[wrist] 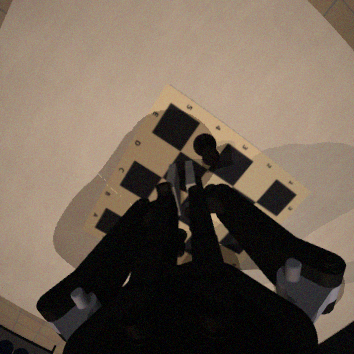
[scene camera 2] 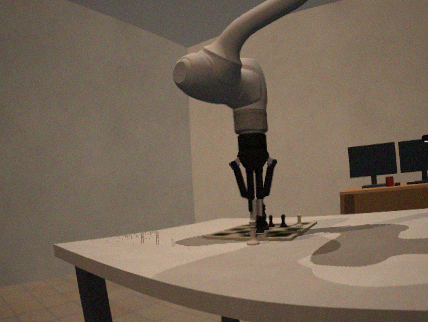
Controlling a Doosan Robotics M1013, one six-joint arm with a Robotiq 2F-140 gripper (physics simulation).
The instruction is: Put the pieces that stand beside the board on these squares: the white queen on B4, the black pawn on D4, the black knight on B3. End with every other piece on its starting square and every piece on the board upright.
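Frame: origin at the arm's base, x right, y back, z down, level; centimetres.
Seen in the pictures: gripper, between the fingertips: (wrist: 182, 173) (scene camera 2: 256, 223).
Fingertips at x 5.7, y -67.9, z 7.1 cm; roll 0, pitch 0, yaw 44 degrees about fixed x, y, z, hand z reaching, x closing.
Note:
A point is followed by its place in that frame.
The chessboard (scene camera 2: 286, 238) {x -9.0, y -53.6, z 8.0 cm} (wrist: 167, 94) {x 11.6, y -74.0, z 7.9 cm} lies on the table. My gripper (scene camera 2: 256, 215) {x 5.7, y -67.9, z 7.1 cm} (wrist: 182, 173) {x 5.7, y -67.9, z 7.1 cm} is low over the board with its fingers nearly together, shut on the black pawn, which is mostly hidden; in the wrist view the fingertips are over the dark square D4. A tall white piece (scene camera 2: 253, 235) {x -12.6, y -59.2, z 6.7 cm}, which looks like the white queen, stands upright off the board's near edge in the scene view. A dark piece (scene camera 2: 260, 225) {x -2.3, y -62.8, z 6.2 cm} stands behind it by the fingers; whether it is the knight is unclear. A black piece (wrist: 205, 145) {x 9.9, y -68.1, z 5.1 cm} stands upright on E4.
Two small black pieces (scene camera 2: 270, 220) {x 5.3, y -63.6, z 6.1 cm} (scene camera 2: 283, 220) {x 5.7, y -60.1, z 6.3 cm} and a small white piece (scene camera 2: 299, 219) {x 5.4, y -55.6, z 6.2 cm} stand towards the board's right side in the scene view. Another dark piece (wrist: 181, 242) {x -1.2, y -63.2, z 5.4 cm} is partly hidden by the fingers. A desk (scene camera 2: 385, 190) with monitors stands behind the table.

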